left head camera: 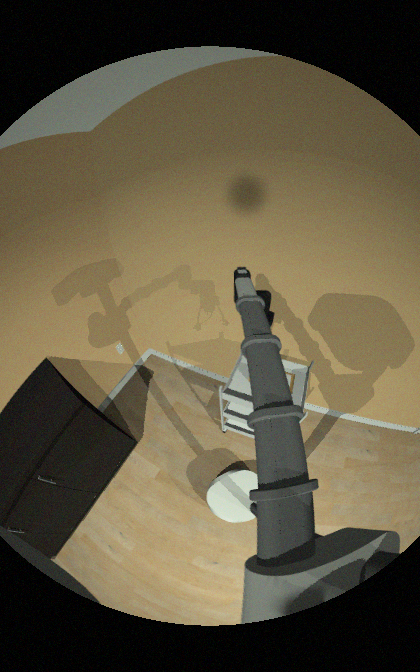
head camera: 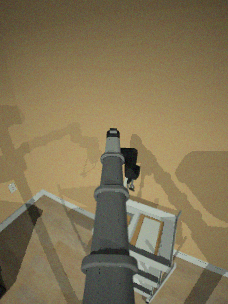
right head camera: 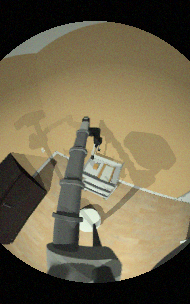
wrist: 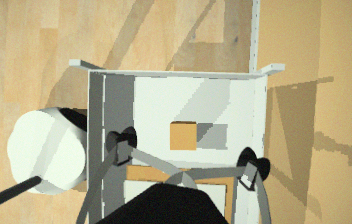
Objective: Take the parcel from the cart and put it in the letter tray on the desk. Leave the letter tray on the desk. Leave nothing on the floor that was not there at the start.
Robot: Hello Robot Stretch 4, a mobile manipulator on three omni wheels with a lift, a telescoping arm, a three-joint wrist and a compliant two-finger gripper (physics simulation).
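Where they show: gripper, fingertip midpoint: (right head camera: 95,154) (wrist: 186,150); robot's base at its link origin: (right head camera: 87,219).
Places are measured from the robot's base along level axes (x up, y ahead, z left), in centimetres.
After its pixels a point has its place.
The small orange box, which looks like the parcel (wrist: 183,136) {x 69.0, y 67.1, z -9.3 cm} (right head camera: 97,165) {x 68.3, y 66.6, z -12.0 cm}, lies in the open top of the white cart (wrist: 175,74) {x 67.5, y 70.1, z 2.3 cm} (right head camera: 120,173) (head camera: 168,235) {x 63.4, y 58.3, z -36.1 cm} (left head camera: 301,387). My gripper (wrist: 186,150) {x 86.0, y 68.5, z -8.7 cm} (right head camera: 96,152) {x 86.0, y 68.5, z -8.7 cm} (head camera: 131,185) is open and empty above the cart, its fingertips wide apart. In the wrist view the box shows between and slightly beyond the fingertips. In the left head camera view the arm hides the fingers and much of the cart. The desk and the letter tray cannot be made out in these views.
A wood-rimmed white rectangle (wrist: 229,195) (head camera: 149,235) lies beside the box in the cart, past a divider. A white round-topped thing (wrist: 45,150) {x 18.7, y 1.9, z 1.1 cm} (left head camera: 230,495) (right head camera: 90,220) {x 18.7, y -0.9, z -5.2 cm} stands beside the cart. A dark cabinet (left head camera: 65,450) (right head camera: 20,195) {x 57.5, y 10.7, z 93.8 cm} stands left. The wall is behind the cart.
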